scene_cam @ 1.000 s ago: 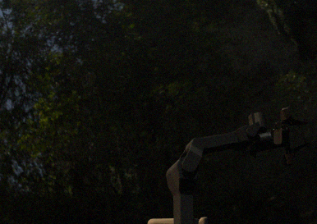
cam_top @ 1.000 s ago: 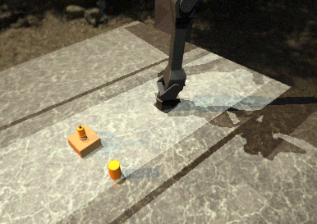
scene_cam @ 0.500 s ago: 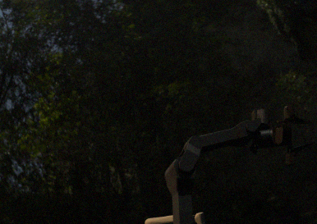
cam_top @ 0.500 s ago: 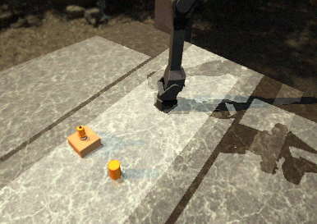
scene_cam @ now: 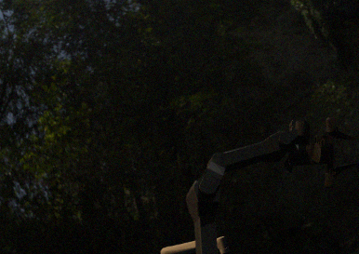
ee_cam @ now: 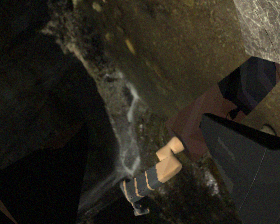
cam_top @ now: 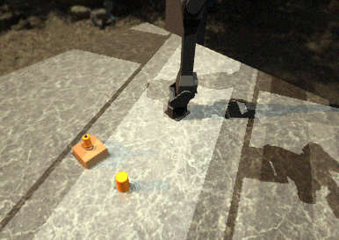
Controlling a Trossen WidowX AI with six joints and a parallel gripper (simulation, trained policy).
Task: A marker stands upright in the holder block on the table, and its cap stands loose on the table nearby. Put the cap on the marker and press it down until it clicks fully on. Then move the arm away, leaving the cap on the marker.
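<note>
Right now my gripper tip is 55 cm short of the orange cap, 29 cm to the left of it and 40 cm above it. The rest, counted from my gripper tip: orange marker (55 cm ahead, 43 cm to the right, 36 cm below).
</note>
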